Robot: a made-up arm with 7 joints. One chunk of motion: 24 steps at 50 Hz.
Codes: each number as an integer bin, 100 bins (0 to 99) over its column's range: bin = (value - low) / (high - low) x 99, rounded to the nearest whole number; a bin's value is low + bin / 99 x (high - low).
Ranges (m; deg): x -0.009..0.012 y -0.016..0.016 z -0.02..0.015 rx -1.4..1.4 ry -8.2..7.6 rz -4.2..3
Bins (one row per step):
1: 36 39 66 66 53 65
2: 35 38 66 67 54 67
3: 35 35 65 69 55 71
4: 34 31 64 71 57 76
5: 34 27 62 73 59 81
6: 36 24 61 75 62 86
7: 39 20 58 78 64 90
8: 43 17 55 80 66 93
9: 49 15 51 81 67 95
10: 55 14 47 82 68 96
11: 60 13 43 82 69 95
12: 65 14 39 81 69 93
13: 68 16 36 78 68 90
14: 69 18 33 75 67 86
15: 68 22 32 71 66 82
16: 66 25 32 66 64 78
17: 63 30 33 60 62 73
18: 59 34 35 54 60 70
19: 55 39 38 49 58 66
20: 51 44 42 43 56 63
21: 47 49 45 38 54 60
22: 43 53 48 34 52 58
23: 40 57 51 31 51 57
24: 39 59 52 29 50 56
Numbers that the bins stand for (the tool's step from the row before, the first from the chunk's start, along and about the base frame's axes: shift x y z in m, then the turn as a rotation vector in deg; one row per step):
1: -0.00136 -0.00339 0.00333 0.467 0.259 0.527
2: -0.00158 -0.00372 0.00333 0.495 0.418 0.673
3: -0.00158 -0.00469 0.00298 0.552 0.578 0.964
4: -0.00179 -0.00598 0.00263 0.608 0.897 1.327
5: -0.00179 -0.00727 0.00192 0.665 1.216 1.691
6: -0.00136 -0.00824 0.00157 0.721 1.695 2.055
7: -0.00073 -0.00954 0.00051 0.806 2.014 2.345
8: 0.00012 -0.01051 -0.00056 0.863 2.333 2.564
9: 0.00139 -0.01115 -0.00197 0.891 2.493 2.709
10: 0.00267 -0.01147 -0.00338 0.919 2.653 2.782
11: 0.00373 -0.01180 -0.00480 0.919 2.812 2.709
12: 0.00479 -0.01147 -0.00621 0.891 2.812 2.564
13: 0.00542 -0.01083 -0.00727 0.806 2.653 2.345
14: 0.00564 -0.01018 -0.00833 0.721 2.493 2.055
15: 0.00542 -0.00889 -0.00869 0.608 2.333 1.764
16: 0.00500 -0.00792 -0.00869 0.467 2.014 1.473
17: 0.00436 -0.00630 -0.00833 0.297 1.695 1.109
18: 0.00352 -0.00501 -0.00763 0.127 1.376 0.891
19: 0.00267 -0.00339 -0.00657 -0.014 1.057 0.600
20: 0.00182 -0.00178 -0.00515 -0.184 0.737 0.382
21: 0.00097 -0.00016 -0.00409 -0.325 0.418 0.164
22: 0.00012 0.00113 -0.00303 -0.438 0.099 0.018
23: -0.00052 0.00242 -0.00197 -0.523 -0.061 -0.055
24: -0.00073 0.00307 -0.00162 -0.580 -0.220 -0.127

